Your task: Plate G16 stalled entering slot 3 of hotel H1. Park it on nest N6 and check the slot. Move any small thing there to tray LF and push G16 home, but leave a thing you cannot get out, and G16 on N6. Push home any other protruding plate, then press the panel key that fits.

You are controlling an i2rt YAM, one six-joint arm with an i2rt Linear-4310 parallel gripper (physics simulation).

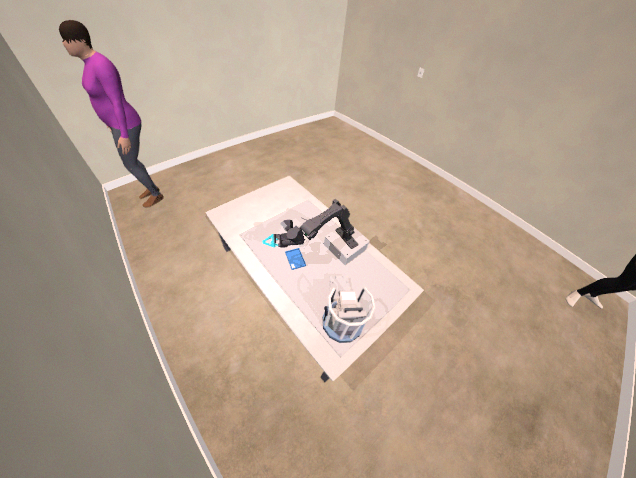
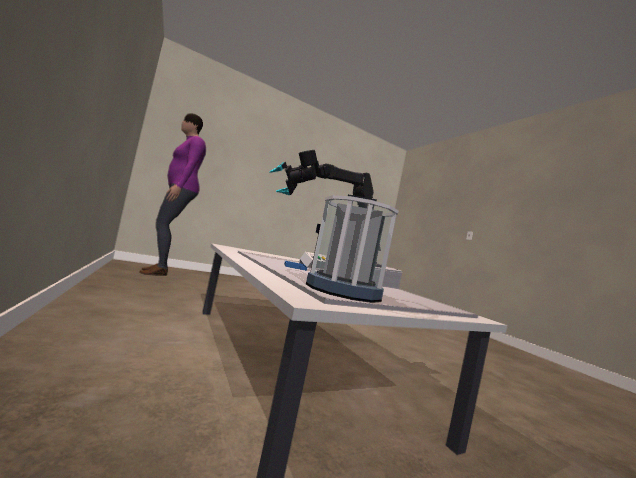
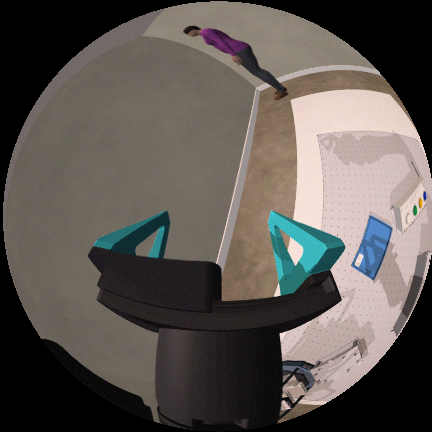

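Pixels of known places: gripper, between the fingertips: (image 1: 266, 242) (image 2: 272, 181) (image 3: 218, 216); arm's base, origin of its link: (image 1: 346, 237).
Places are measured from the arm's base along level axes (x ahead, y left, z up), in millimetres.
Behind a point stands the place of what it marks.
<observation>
My gripper (image 1: 265, 241) {y -21, x 593, z 289 mm} (image 2: 274, 181) {y -21, x 593, z 289 mm} (image 3: 218, 216) {y -21, x 593, z 289 mm} is open and empty, its teal fingers wide apart, high above the far left side of the table. The round hotel rack (image 1: 334, 334) {y 516, x 475, z -24 mm} (image 2: 344, 289) {y 579, x 426, z -69 mm} (image 3: 306, 372) {y 361, x 349, z -51 mm} stands at the table's other end, with a blue base and light posts. Its plates, slot 3 and any labels are too small or hidden to tell apart. A blue tray (image 1: 294, 254) {y -114, x 369, z -90 mm} (image 2: 294, 265) {y -2, x 410, z -79 mm} (image 3: 381, 229) {y -130, x 360, z -90 mm} lies on the mat with a small white patch at one end. The key panel (image 2: 306, 259) {y -159, x 301, z -49 mm} (image 3: 400, 212) {y -168, x 304, z -18 mm} shows white, green, yellow and blue keys. Nest N6 cannot be identified.
The arm's grey base box (image 1: 339, 252) {y 68, x 110, z -28 mm} stands at the table's long edge. A perforated mat (image 1: 272, 262) {y -133, x 536, z -93 mm} (image 3: 337, 200) {y -192, x 545, z -93 mm} covers much of the white table (image 1: 251, 205) {y -760, x 430, z -106 mm} (image 2: 401, 322) {y 666, x 278, z -121 mm} (image 3: 345, 110) {y -677, x 450, z -105 mm}. A person in purple (image 1: 105, 97) (image 2: 187, 159) (image 3: 225, 42) stands beyond the table.
</observation>
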